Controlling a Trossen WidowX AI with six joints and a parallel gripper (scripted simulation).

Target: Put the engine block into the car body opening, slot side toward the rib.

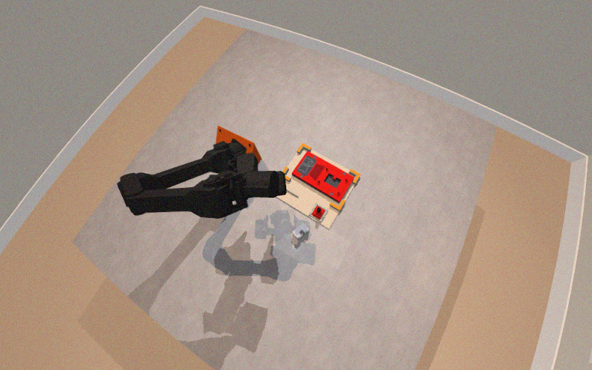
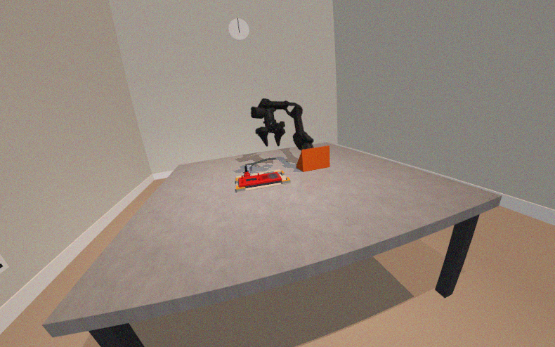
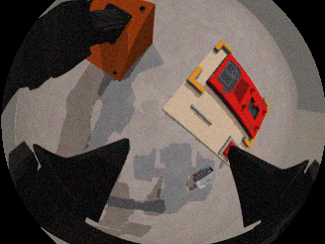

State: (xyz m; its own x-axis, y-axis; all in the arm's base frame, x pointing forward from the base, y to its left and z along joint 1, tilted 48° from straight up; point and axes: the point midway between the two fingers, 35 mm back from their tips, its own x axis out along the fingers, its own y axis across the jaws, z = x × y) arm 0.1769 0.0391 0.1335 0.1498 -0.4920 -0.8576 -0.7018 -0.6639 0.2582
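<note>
Right now my gripper tip is 160 mm short of the engine block, 120 mm above it and 20 mm to the left of it.
</note>
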